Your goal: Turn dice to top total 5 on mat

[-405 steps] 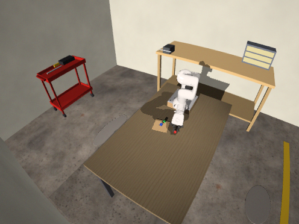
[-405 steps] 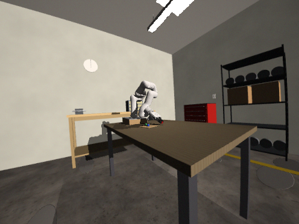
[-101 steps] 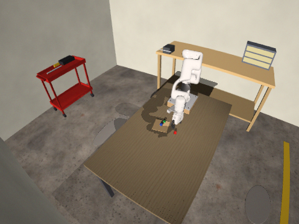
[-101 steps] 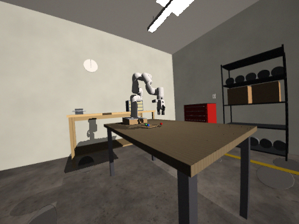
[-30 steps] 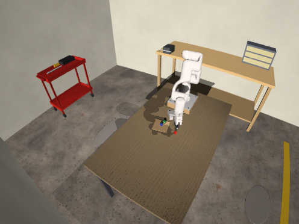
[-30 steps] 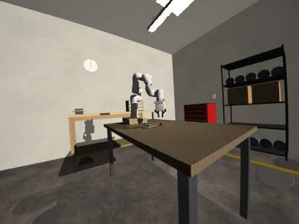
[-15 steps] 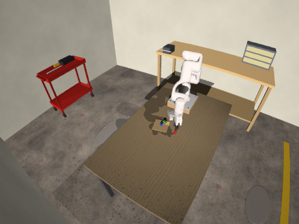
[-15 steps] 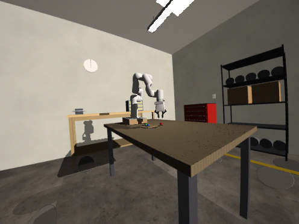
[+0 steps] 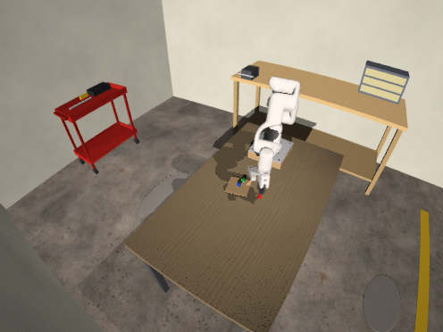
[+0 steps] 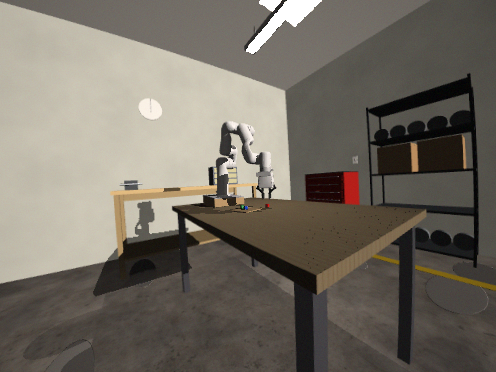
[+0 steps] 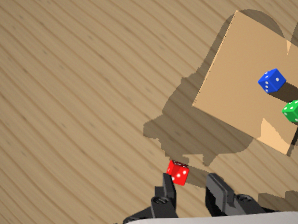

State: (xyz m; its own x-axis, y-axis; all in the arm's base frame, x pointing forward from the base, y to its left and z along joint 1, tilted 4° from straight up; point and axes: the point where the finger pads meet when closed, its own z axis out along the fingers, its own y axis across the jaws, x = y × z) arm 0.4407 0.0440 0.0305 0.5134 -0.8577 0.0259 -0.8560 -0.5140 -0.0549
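Right now the red die is 60 mm below my hand. The rest, counted from my hand: tan mat 40 mm behind, 150 mm to the right, 70 mm below; blue die 40 mm behind, 150 mm to the right, 60 mm below; green die 90 mm behind, 140 mm to the right, 60 mm below.
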